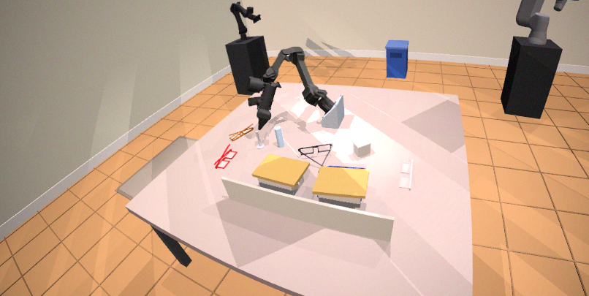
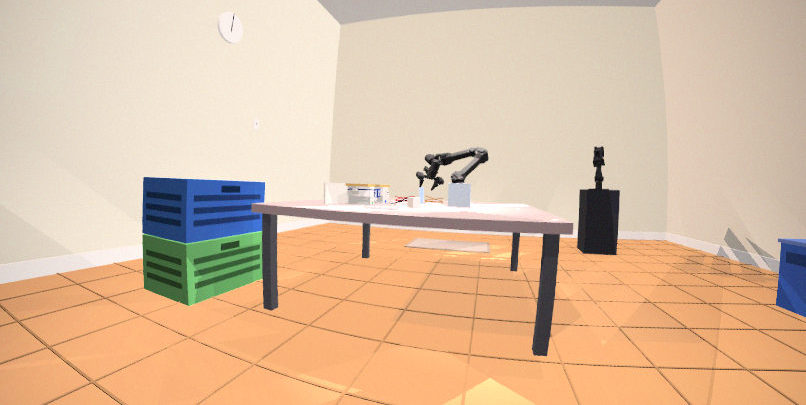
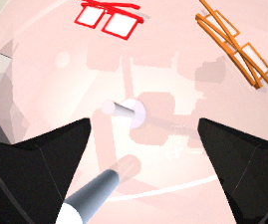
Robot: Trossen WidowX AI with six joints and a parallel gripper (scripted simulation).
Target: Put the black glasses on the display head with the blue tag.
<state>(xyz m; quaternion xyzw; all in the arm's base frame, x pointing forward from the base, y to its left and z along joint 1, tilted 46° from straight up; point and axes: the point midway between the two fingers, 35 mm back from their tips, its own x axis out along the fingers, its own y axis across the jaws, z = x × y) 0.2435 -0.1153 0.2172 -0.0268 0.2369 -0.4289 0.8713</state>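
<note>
Now: the pale blue cylinder 10 cm to the left of my gripper tip and 4 cm below it. Also, from my gripper tip: round stand: 7 cm below, 3 cm ahead, 1 cm to the left; white cube: 47 cm to the left, 7 cm behind, 6 cm below; low white wall: 39 cm to the left, 33 cm ahead, 4 cm below.
</note>
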